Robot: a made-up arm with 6 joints.
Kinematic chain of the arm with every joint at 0, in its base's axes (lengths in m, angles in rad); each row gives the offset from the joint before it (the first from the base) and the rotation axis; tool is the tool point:
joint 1: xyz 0 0 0.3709 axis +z
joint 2: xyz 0.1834 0 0 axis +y
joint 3: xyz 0 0 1.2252 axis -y
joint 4: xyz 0 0 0.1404 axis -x
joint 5: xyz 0.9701 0 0 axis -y
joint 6: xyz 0.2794 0 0 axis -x
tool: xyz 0 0 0
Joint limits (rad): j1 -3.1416..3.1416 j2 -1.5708..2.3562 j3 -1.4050..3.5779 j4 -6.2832..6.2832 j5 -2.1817..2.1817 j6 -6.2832..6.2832
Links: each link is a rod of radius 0.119 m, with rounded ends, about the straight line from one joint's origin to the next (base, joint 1, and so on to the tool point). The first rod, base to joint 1, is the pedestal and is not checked.
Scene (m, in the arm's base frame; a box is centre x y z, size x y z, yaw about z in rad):
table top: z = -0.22
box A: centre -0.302 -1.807 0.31 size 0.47 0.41 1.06 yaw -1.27
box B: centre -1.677 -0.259 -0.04 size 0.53 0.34 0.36 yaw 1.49
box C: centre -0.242 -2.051 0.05 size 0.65 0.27 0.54 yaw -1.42
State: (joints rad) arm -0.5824 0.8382 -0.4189 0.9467 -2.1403 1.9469
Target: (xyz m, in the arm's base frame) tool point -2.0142 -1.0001 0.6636
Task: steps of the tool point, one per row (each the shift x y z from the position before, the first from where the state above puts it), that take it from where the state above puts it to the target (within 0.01 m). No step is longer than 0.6 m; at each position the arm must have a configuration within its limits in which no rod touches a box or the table.
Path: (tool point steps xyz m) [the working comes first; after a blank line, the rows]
Joints at the target: -2.5594 1.0804 0.7077 1.3799 -1.4452 1.9469
Straight joint move there: touches box A, box C.

1: -0.1607 -0.3677 0.1277
2: -0.2941 -0.3140 0.1883
3: -0.4060 -0.1966 0.2435
4: -0.4635 -0.0268 0.2867
5: -0.4609 0.0047 -0.1294
6: -0.4665 0.1378 -0.1432
7: -0.4308 0.2718 -0.1555
8: -0.3540 0.3926 -0.1662

